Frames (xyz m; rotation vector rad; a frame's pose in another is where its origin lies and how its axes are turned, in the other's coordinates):
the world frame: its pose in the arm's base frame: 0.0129 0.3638 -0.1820 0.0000 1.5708 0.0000
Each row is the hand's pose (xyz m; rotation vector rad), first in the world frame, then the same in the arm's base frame.
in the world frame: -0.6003 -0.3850 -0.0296 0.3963 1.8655 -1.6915
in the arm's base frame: -0.0167 -0.0212 0.4183 0.9174 -1.8724 1.4788
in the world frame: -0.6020 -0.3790 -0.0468 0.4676 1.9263 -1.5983
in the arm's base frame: -0.0339 -0.0152 0.4200 0.7952 -1.9041 1.4530
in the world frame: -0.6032 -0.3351 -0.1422 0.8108 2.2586 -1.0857
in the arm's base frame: -0.1293 0.0287 0.4212 0.1799 -1.9256 1.2413
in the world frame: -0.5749 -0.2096 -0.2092 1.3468 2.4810 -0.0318
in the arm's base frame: -0.1963 0.1542 0.3929 -0.7860 -1.7538 0.8240
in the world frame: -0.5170 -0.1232 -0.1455 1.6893 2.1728 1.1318
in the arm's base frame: -0.1326 0.2406 0.3350 -1.6473 -1.4131 0.3255
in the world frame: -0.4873 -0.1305 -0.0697 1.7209 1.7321 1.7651
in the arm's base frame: -0.0568 0.2333 0.3053 -2.1046 -1.1629 -0.0267
